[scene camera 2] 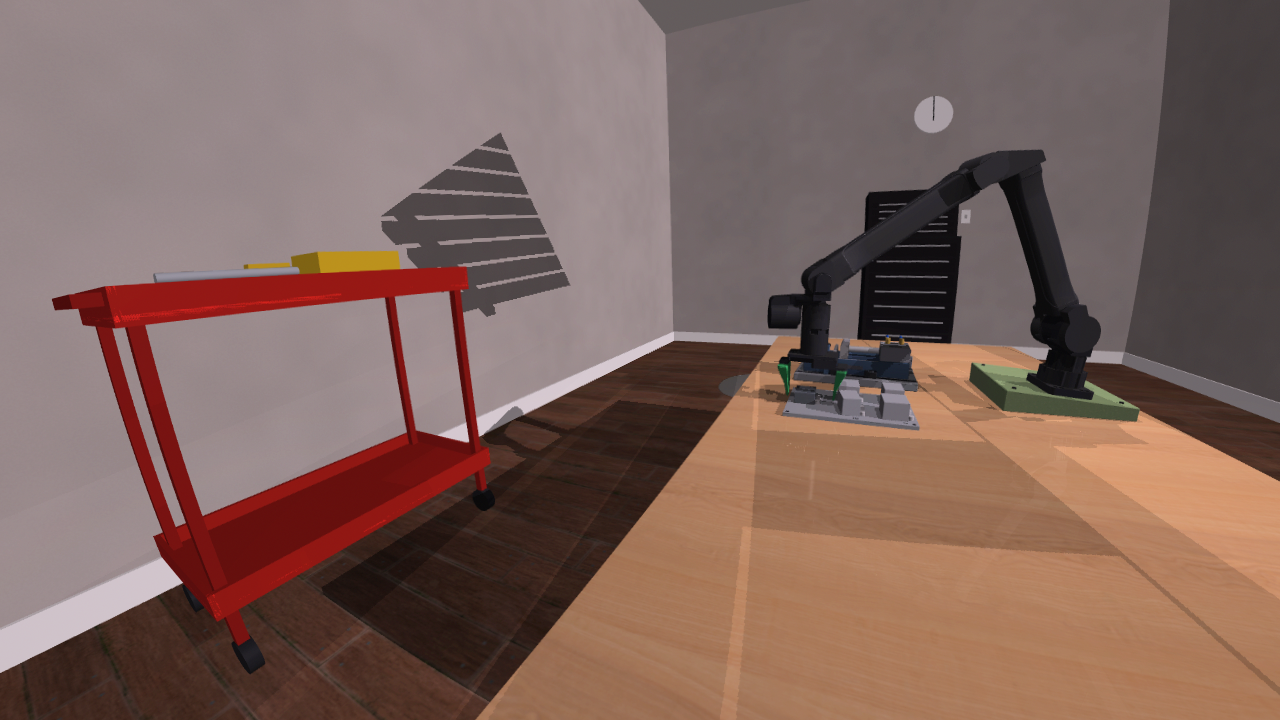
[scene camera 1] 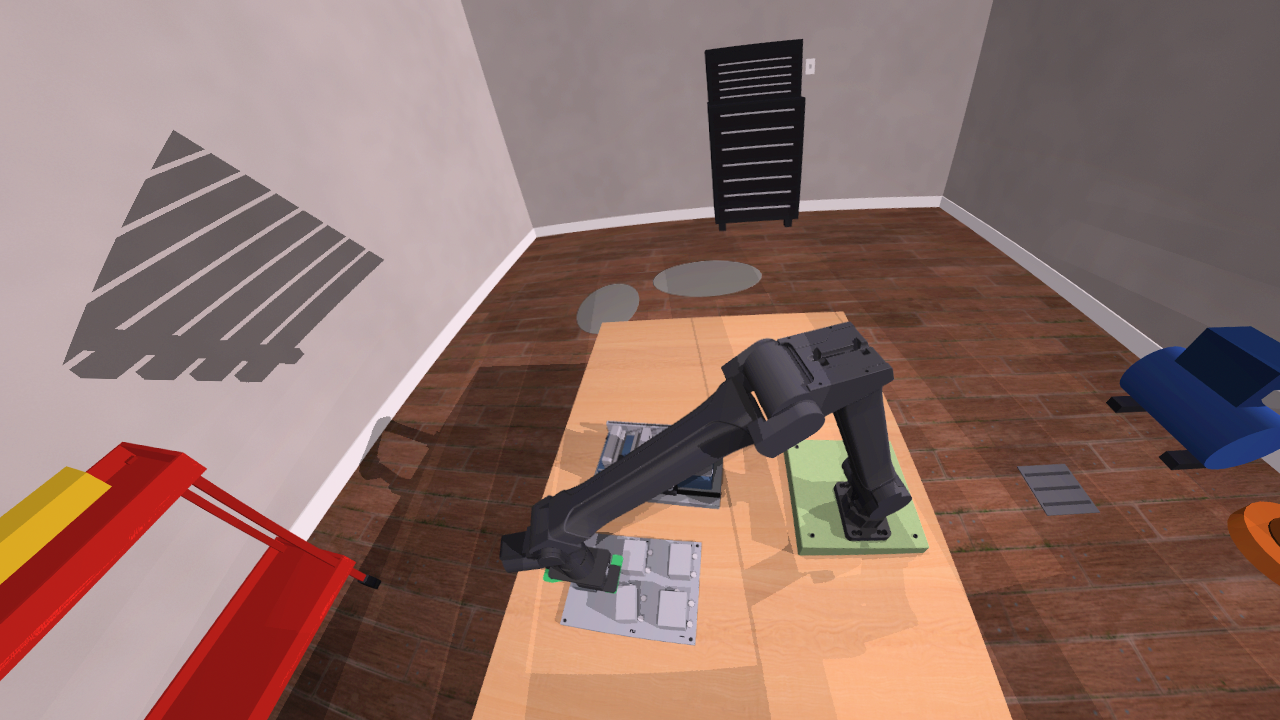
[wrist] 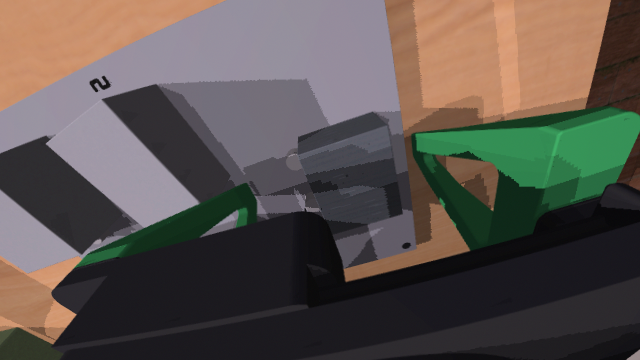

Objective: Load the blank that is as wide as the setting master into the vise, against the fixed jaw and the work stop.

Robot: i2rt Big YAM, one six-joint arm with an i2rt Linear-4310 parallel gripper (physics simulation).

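Places are measured from the arm's base along level axes (x ahead, y left, z up), in centimetres.
Pixels of known places: gripper, fingertip midpoint: point(scene camera 2: 810, 397) point(scene camera 1: 592, 580) point(wrist: 329, 169); arm's base at its link origin: point(scene camera 2: 1057, 388) point(scene camera 1: 859, 511).
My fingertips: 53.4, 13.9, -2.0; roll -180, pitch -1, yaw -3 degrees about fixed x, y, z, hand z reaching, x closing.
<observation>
For each thing: its top centre in the pictures, then the offset to it from my fingertips, as dx, dy, dz. "*": a spot on its surface instead. Level surfaces: height alone.
- grey plate at its top centre: point(wrist: 213, 206) point(scene camera 1: 633, 583) point(scene camera 2: 848, 404) -8.1, -0.3, -0.9
- dark grey block at its top centre: point(wrist: 355, 188) point(scene camera 2: 805, 389) +1.0, -0.7, +1.5
- 2 mark at a spot on its surface: point(wrist: 120, 160) * -7.6, +5.1, +2.6
- grey vise at its top centre: point(scene camera 1: 654, 443) point(scene camera 2: 856, 341) -11.1, -27.8, +8.1
- wooden table at its surface level: dz -1.8
My gripper point(scene camera 1: 583, 567) point(scene camera 2: 812, 394) point(wrist: 329, 169) is open and points down over the far-left corner of the grey plate point(scene camera 1: 586, 613) point(scene camera 2: 805, 412) point(wrist: 350, 50). In the wrist view a dark grey block point(wrist: 350, 175) stands on the plate between the spread green fingers, not gripped; one finger is over the plate, the other beyond its edge. Several light grey blocks stand on the plate, among them one near the "2" mark point(wrist: 120, 160) and one at the near right point(scene camera 1: 673, 608) point(scene camera 2: 895, 402). The blue and grey vise point(scene camera 1: 700, 481) point(scene camera 2: 881, 365) is behind the plate, partly hidden by the arm.
The arm's green base plate point(scene camera 1: 814, 537) point(scene camera 2: 1056, 407) is at the right of the wooden table point(scene camera 1: 644, 694) point(scene camera 2: 850, 626). Small pins stand on the grey plate beside the blocks. A red cart point(scene camera 1: 313, 617) point(scene camera 2: 295, 295) stands on the floor to the left, apart from the table.
</observation>
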